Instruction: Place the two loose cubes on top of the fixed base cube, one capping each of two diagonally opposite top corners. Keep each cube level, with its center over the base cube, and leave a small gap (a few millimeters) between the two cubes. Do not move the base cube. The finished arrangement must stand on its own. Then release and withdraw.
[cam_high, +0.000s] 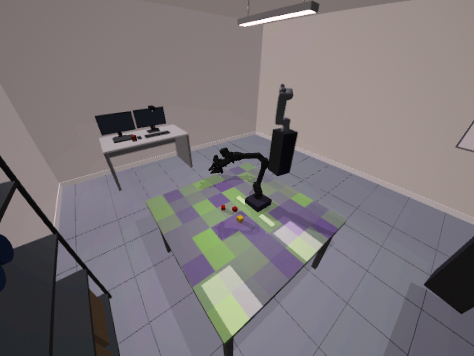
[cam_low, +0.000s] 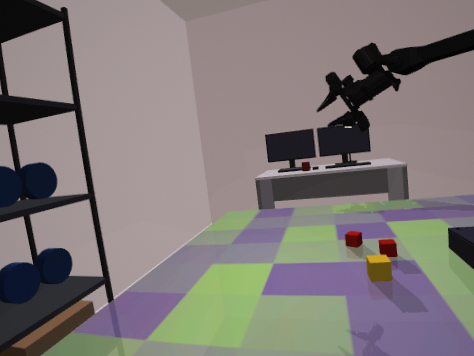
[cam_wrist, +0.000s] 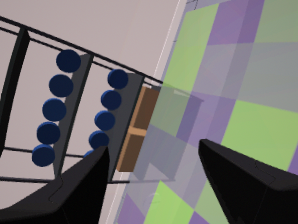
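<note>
Now: the red cube 340 mm below my gripper tip, 160 mm to the left of it and 160 mm behind it. From my gripper tip the other things lie so: yellow cube 330 mm below, 290 mm to the left, 140 mm behind.
</note>
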